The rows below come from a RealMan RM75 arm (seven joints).
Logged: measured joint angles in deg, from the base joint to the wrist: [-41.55, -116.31, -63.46, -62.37, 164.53, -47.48, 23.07]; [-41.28, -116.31, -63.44, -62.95, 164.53, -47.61, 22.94]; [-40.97, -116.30, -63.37, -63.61, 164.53, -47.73, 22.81]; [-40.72, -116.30, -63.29, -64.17, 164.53, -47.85, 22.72]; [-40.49, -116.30, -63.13, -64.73, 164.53, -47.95, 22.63]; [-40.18, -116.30, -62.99, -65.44, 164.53, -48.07, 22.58]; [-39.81, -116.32, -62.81, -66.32, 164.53, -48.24, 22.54]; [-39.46, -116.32, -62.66, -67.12, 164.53, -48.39, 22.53]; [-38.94, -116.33, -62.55, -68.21, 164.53, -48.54, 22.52]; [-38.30, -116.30, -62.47, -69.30, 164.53, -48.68, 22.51]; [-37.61, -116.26, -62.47, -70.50, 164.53, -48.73, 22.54]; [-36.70, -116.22, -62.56, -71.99, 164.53, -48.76, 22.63]
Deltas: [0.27, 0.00, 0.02, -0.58, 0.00, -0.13, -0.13]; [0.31, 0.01, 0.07, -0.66, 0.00, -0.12, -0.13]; [0.25, 0.00, 0.08, -0.56, 0.00, -0.12, -0.09]; [0.23, 0.00, 0.16, -0.56, 0.00, -0.10, -0.09]; [0.31, 0.00, 0.14, -0.71, 0.00, -0.12, -0.05]; [0.37, -0.02, 0.18, -0.88, 0.00, -0.17, -0.04]; [0.35, 0.00, 0.15, -0.80, 0.00, -0.15, -0.01]; [0.52, -0.01, 0.11, -1.09, 0.00, -0.15, -0.01]; [0.64, 0.03, 0.08, -1.09, 0.00, -0.14, -0.01]; [0.69, 0.04, 0.00, -1.20, 0.00, -0.05, 0.03]; [0.91, 0.04, -0.09, -1.49, 0.00, -0.03, 0.09]
